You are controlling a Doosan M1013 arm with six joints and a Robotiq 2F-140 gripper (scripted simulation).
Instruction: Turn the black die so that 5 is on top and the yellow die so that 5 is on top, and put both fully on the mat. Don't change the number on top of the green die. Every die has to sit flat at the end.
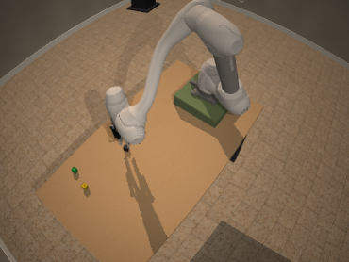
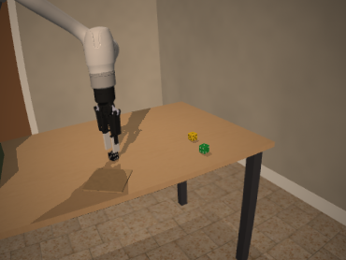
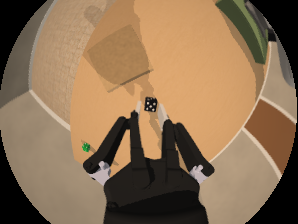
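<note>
Now: the black die 60 mm below my hand. Round my hand: mat: 120 mm to the right, 90 mm behind, 70 mm below; green die: 290 mm ahead, 200 mm to the right, 60 mm below; yellow die: 350 mm ahead, 80 mm to the right, 60 mm below.
</note>
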